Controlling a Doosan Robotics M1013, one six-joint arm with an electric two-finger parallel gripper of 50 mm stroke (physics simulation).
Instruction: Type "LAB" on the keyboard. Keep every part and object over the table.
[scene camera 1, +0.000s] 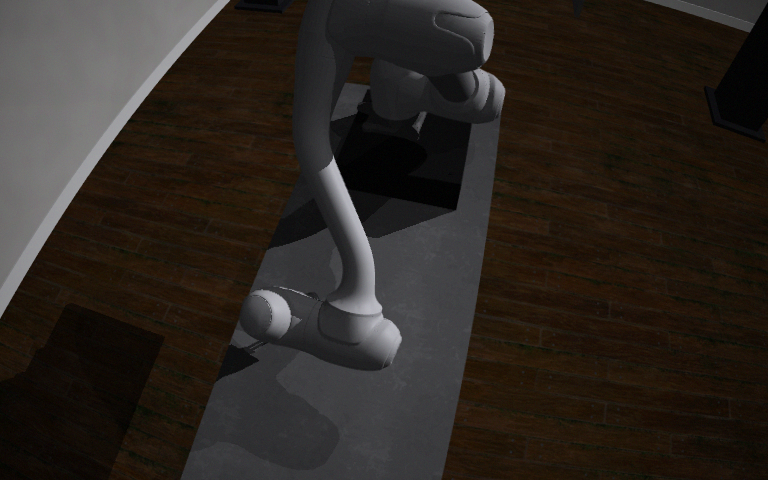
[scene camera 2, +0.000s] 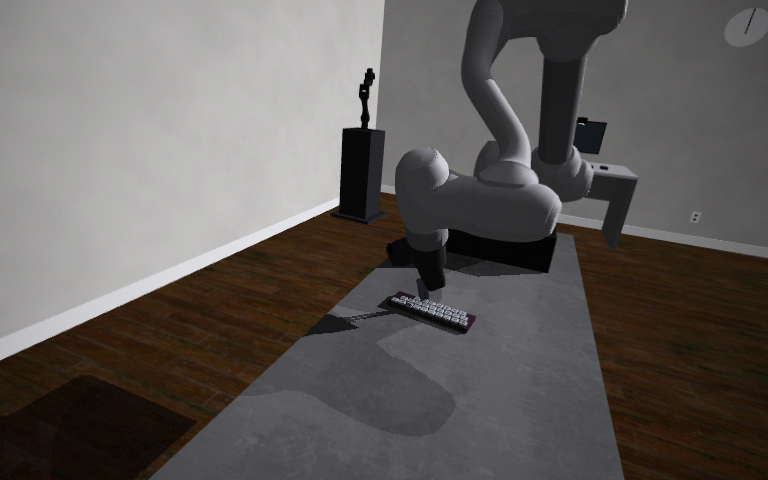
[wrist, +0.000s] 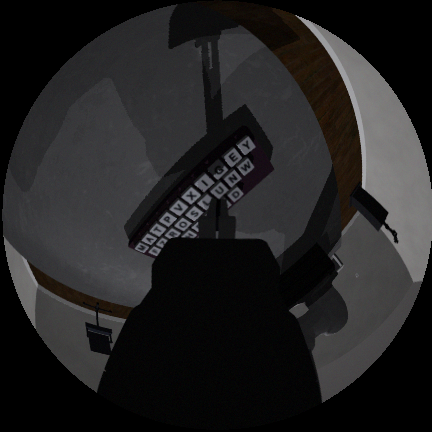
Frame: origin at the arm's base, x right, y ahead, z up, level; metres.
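Seen in the pictures: gripper, fingertip midpoint: (scene camera 2: 424, 297) (wrist: 218, 208); arm's base at its link origin: (scene camera 1: 397, 118) (wrist: 314, 288).
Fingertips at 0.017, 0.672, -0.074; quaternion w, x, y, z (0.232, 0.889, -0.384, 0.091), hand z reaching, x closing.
Note:
Pixels of each thing's top centre, then the offset from my fingertips to it, as dx, dy, dz. Level surfaces: height alone.
- dark purple keyboard at its top centre: (wrist: 196, 210) (scene camera 2: 430, 306) -0.022, +0.006, -0.017
- U key at its top centre: (wrist: 219, 190) +0.013, +0.004, -0.017
- L key at its top centre: (wrist: 206, 202) -0.007, +0.005, -0.017
- grey table at its surface level: dz -0.035
A dark purple keyboard (scene camera 2: 432, 309) (wrist: 263, 168) with white letter keys lies on the grey table. It does not show in scene camera 1. My gripper (scene camera 2: 423, 295) (wrist: 218, 208) is shut and empty, pointing down over the keyboard. In the wrist view its tips overlap the keys between L and D, just below the U key (wrist: 219, 190). The L key (wrist: 205, 202) shows partly beside the fingers. The A key (wrist: 149, 239) is in the far left part of the top row, next to M. The B key is mostly or fully hidden by the gripper. Contact with a key cannot be told.
The grey table (scene camera 1: 419, 283) (scene camera 2: 526, 367) is long and narrow, with wooden floor on both sides. The black robot base block (scene camera 1: 407, 164) (scene camera 2: 498, 251) is at the table's far end. A dark pedestal (scene camera 2: 361, 172) stands on the floor behind. Arm shadows fall across the table.

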